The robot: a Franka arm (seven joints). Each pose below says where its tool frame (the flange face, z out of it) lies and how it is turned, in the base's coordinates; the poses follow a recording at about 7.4 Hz.
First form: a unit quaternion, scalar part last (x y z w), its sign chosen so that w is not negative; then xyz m.
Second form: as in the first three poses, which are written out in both.
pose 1, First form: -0.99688 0.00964 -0.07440 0.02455 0.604 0.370 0.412
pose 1, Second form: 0.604 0.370 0.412; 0.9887 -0.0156 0.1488; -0.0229 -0.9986 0.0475; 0.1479 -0.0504 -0.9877
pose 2, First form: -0.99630 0.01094 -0.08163 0.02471 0.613 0.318 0.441
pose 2, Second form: 0.613 0.318 0.441; 0.9864 -0.0178 0.1632; -0.0258 -0.9985 0.0475; 0.1621 -0.0510 -0.9855
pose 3, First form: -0.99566 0.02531 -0.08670 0.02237 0.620 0.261 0.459
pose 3, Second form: 0.620 0.261 0.459; 0.9837 -0.0465 0.1738; -0.0543 -0.9977 0.0402; 0.1715 -0.0489 -0.9840
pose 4, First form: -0.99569 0.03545 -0.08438 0.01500 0.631 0.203 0.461
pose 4, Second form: 0.631 0.203 0.461; 0.9832 -0.0681 0.1691; -0.0731 -0.9970 0.0239; 0.1670 -0.0359 -0.9853
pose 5, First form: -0.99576 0.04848 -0.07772 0.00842 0.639 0.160 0.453
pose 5, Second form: 0.639 0.160 0.453; 0.9832 -0.0952 0.1556; -0.0979 -0.9952 0.0092; 0.1540 -0.0243 -0.9878
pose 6, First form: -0.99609 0.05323 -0.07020 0.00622 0.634 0.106 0.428
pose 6, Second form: 0.634 0.106 0.428; 0.9845 -0.1052 0.1405; -0.1069 -0.9943 0.0049; 0.1392 -0.0199 -0.9901
